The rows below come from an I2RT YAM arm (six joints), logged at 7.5 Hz.
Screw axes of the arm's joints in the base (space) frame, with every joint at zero. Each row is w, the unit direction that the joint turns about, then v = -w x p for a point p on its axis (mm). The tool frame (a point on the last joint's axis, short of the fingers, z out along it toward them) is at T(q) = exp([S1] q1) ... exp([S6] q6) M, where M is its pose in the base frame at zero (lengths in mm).
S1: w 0 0 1 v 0 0 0
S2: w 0 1 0 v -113.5 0 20
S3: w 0 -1 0 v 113.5 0 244
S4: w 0 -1 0 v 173.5 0 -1
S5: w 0 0 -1 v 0 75 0
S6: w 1 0 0 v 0 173.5 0
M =
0 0 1 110.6
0 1 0 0
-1 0 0 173.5
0 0 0 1
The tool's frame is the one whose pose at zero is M.
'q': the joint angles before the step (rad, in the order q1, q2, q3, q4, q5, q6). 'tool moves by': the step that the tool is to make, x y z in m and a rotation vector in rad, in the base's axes. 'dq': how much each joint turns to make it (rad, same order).
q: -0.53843 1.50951 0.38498 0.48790 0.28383 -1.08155
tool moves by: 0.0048 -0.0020 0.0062 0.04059 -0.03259 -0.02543
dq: 0.00169 -0.01061 0.03354 -0.05344 -0.00911 0.05985
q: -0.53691 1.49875 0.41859 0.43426 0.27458 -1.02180
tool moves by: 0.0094 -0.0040 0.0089 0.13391 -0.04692 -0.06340
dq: 0.00024 -0.00296 0.08124 -0.15121 -0.03795 0.15315
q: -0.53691 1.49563 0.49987 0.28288 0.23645 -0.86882
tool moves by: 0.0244 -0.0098 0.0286 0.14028 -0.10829 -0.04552
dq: 0.00454 0.00887 0.16055 -0.16306 -0.07830 0.16858
